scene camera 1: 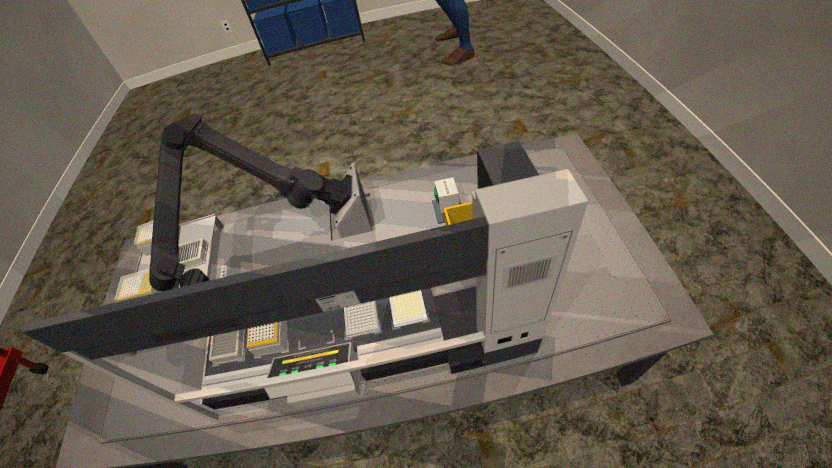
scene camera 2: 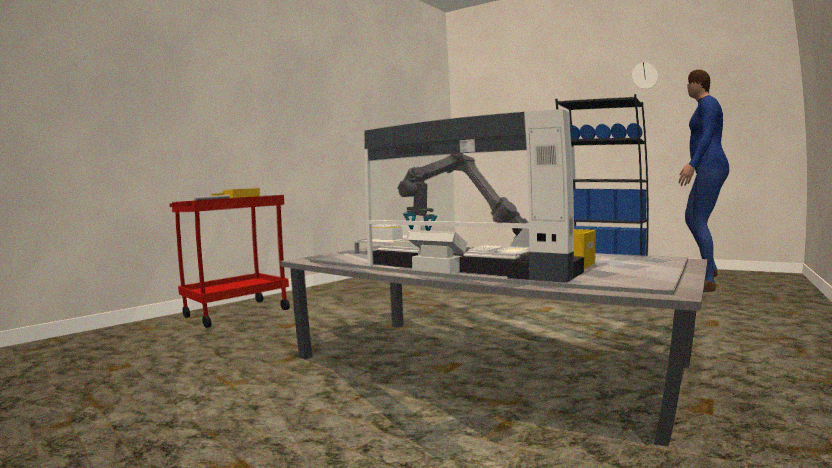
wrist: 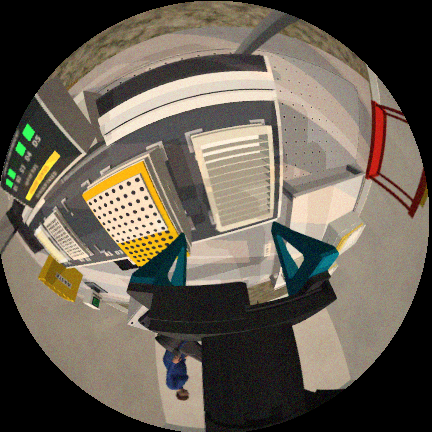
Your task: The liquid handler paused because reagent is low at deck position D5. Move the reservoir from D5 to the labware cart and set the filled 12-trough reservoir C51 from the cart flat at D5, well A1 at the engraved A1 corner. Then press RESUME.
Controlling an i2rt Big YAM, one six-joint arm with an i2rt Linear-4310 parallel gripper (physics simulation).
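Places are measured from the arm's base along level axes (x ahead, y left, z up), in millimetres.
Pixels of known places: gripper, fingertip midpoint: [wrist: 229,231]; arm's base, link origin: [scene camera 1: 343,195] [scene camera 2: 525,231].
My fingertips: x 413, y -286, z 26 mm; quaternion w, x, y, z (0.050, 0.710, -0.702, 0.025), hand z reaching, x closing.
Ahead of a thing's pixels: the offset from my fingertips to its top centre.
The pale ribbed reservoir @[dx +34, dy -26, dz -36 mm] [scene camera 1: 225,347] [wrist: 240,182] sits at the end deck position, D5, beside the yellow-edged tip rack [scene camera 1: 262,333] [wrist: 132,210]. My gripper [scene camera 2: 420,228] [wrist: 229,231] is open and empty above the deck, its fingertips near the reservoir's lower edge in the wrist view; the dark beam hides it in scene camera 1. The labware cart @[dx -211, dy -310, dz -60 mm] [scene camera 1: 212,228] [wrist: 312,204] stands beside the deck. A ribbed reservoir @[dx -275, dy -252, dz -34 mm] [scene camera 1: 190,251] sits on it; its label cannot be read. The status display [scene camera 1: 311,359] [wrist: 37,150] shows green lamps and a lit yellow bar. No RESUME label is legible.
The handler's dark upper beam [scene camera 1: 349,270] [scene camera 2: 445,136] spans above the deck. A yellow waste bin @[dx -194, dy +662, dz +9 mm] [scene camera 1: 459,213] [scene camera 2: 584,247] [wrist: 61,280] and a small white box with green @[dx -379, dy +613, dz -21 mm] [scene camera 1: 446,189] [wrist: 94,301] stand at the far end. A red trolley [scene camera 2: 226,201] and a person [scene camera 2: 706,151] are away from the table.
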